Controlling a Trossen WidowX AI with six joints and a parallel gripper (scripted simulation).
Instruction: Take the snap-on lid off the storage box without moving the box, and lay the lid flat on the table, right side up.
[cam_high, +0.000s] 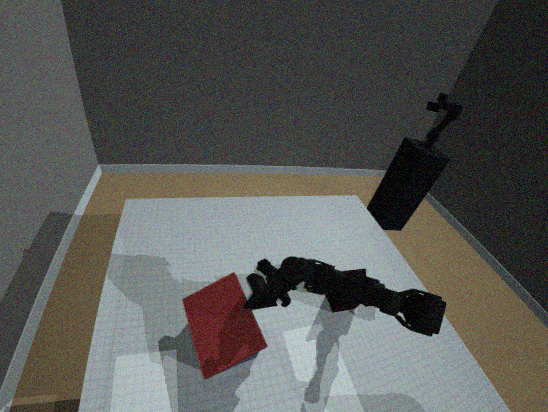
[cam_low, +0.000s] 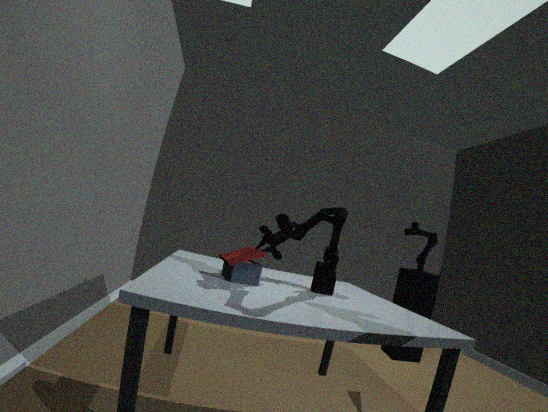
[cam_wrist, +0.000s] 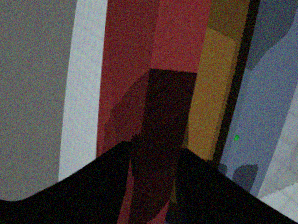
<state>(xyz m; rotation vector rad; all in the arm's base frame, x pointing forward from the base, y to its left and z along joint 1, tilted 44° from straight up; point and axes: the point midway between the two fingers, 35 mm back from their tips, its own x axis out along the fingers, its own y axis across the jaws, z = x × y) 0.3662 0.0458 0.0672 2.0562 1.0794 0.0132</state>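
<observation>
Now: the red lid 7 cm ahead of my gripper tip, 3 cm to the left of it and 3 cm below it. Also, from my gripper tip: storage box: 6 cm ahead, 2 cm to the left, 10 cm below.
</observation>
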